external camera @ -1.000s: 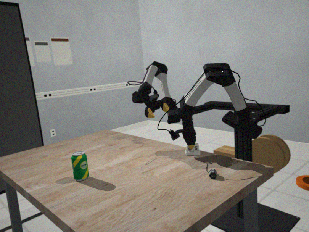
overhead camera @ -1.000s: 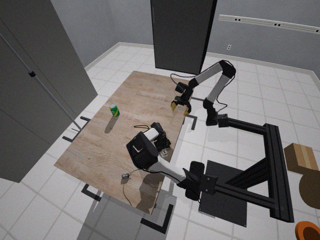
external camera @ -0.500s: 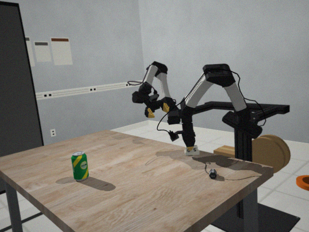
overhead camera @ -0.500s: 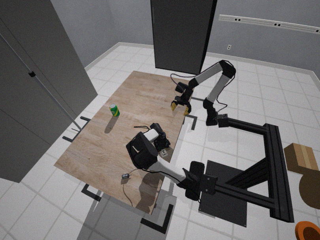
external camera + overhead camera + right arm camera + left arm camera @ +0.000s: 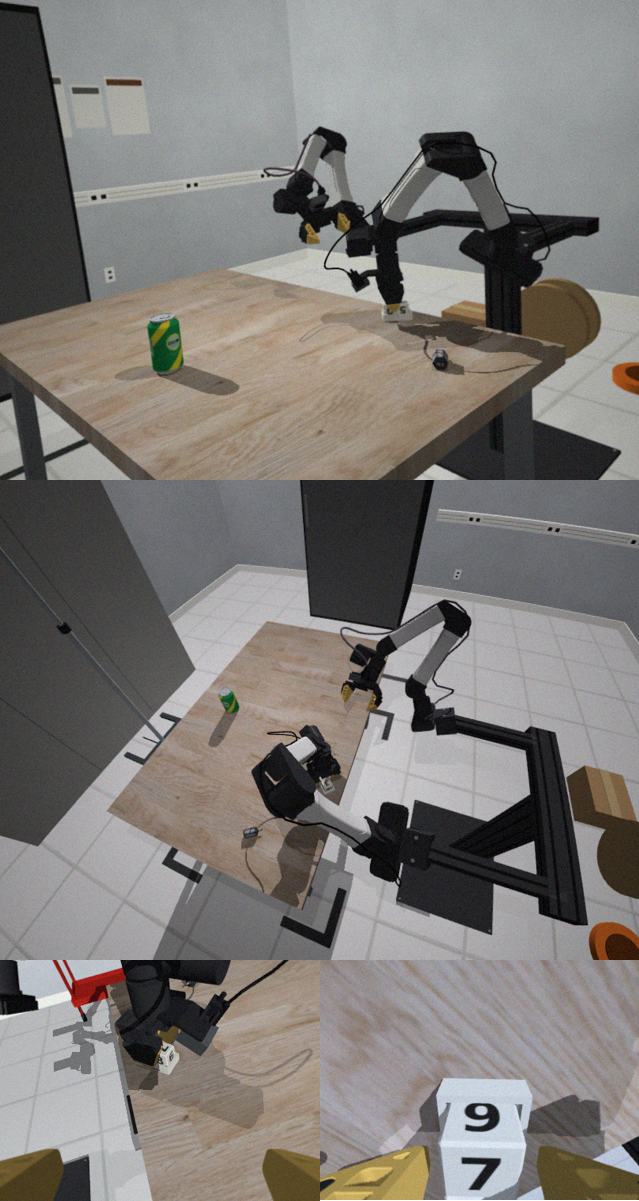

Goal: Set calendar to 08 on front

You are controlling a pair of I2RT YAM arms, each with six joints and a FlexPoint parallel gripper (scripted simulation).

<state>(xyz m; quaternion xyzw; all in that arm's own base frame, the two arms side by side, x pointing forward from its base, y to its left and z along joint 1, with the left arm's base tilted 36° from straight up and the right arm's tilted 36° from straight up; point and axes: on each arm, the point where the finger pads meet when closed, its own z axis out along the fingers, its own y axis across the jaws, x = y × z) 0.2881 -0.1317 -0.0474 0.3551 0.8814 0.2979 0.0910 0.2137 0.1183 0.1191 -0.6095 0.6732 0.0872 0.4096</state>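
Note:
Right now my left hand is 10 mm past the white tray, 10 mm to the right of it and 30 mm above it. Round my left hand: can (550 mm ahead, 160 mm to the right, 30 mm above).

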